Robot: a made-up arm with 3 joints.
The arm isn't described. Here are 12 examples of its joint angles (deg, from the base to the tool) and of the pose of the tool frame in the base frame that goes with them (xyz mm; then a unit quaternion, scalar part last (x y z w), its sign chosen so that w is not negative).
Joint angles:
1: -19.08 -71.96 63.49
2: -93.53 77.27 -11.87
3: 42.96 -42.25 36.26
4: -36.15 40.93 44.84
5: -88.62 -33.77 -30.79
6: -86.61 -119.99 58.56
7: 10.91 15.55 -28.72
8: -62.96 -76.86 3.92
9: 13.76 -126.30 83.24
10: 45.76 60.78 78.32
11: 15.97 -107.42 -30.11
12: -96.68 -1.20 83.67
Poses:
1: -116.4 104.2 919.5 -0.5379 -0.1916 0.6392 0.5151
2: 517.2 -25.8 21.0 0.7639 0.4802 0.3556 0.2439
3: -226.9 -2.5 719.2 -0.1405 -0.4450 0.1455 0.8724
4: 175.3 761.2 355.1 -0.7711 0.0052 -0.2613 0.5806
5: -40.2 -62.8 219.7 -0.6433 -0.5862 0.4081 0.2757
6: 213.4 431.9 874.4 -0.4086 0.1897 0.8910 0.0572
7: 172.9 588.8 449.6 -0.4864 -0.4798 -0.4172 0.5993
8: -92.7 21.5 640.8 -0.4938 -0.3665 0.6239 0.4823
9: 206.8 -295.2 928.8 -0.3517 -0.4705 0.7804 0.2143
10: 402.5 127.7 1233.3 -0.0297 0.4369 -0.0801 0.8954
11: 53.8 -5.6 318.7 0.2838 -0.7582 0.1946 0.5538
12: 1.9 536.7 17.3 -0.9440 0.2832 0.0331 0.1659
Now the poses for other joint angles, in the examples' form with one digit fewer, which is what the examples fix.
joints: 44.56 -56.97 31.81
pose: -196 -78 605 -0.083 -0.551 0.175 0.812
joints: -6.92 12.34 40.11
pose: -54 633 685 -0.611 -0.091 -0.060 0.784
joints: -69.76 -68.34 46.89
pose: -147 313 729 -0.701 -0.026 0.642 0.310
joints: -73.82 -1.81 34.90
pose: -140 405 155 -0.927 -0.148 0.124 0.323
